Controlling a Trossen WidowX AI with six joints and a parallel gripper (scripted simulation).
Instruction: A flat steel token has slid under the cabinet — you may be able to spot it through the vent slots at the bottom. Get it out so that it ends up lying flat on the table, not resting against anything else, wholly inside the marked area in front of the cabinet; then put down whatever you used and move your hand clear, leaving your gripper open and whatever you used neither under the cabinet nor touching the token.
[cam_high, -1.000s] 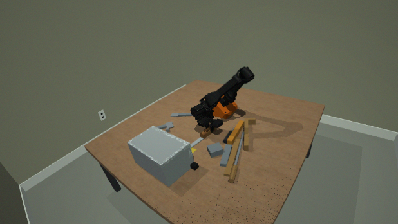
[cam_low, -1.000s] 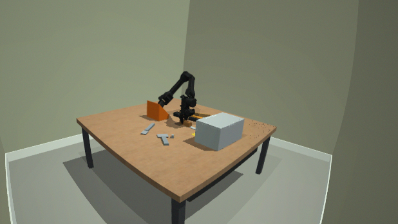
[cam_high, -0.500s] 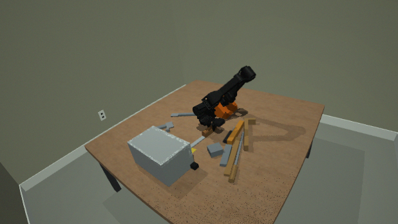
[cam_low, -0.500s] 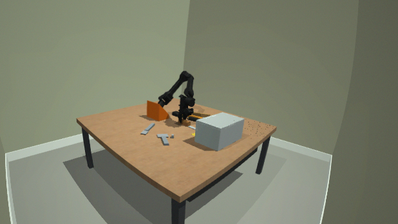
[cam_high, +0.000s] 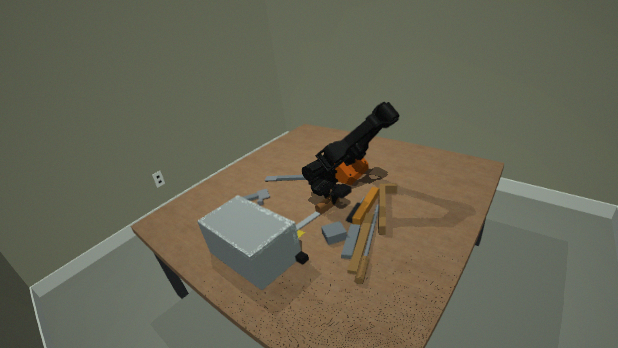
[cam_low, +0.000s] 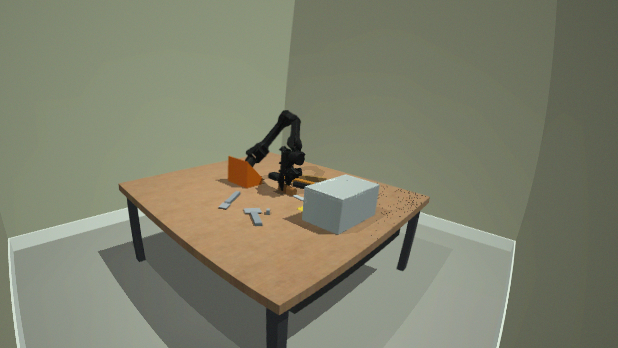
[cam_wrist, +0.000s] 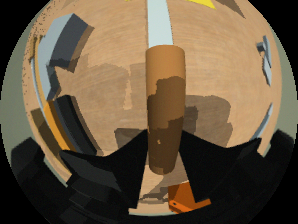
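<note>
Right now my gripper tip is 140 mm to the right of the orange bar, 60 mm past it and 10 mm below it. The rest, counted from my gripper tip: grey block 150 mm to the left, 140 mm ahead, 10 mm above; wooden stick 250 mm to the left, 100 mm ahead; grey t-piece 320 mm to the right, 170 mm ahead.
</note>
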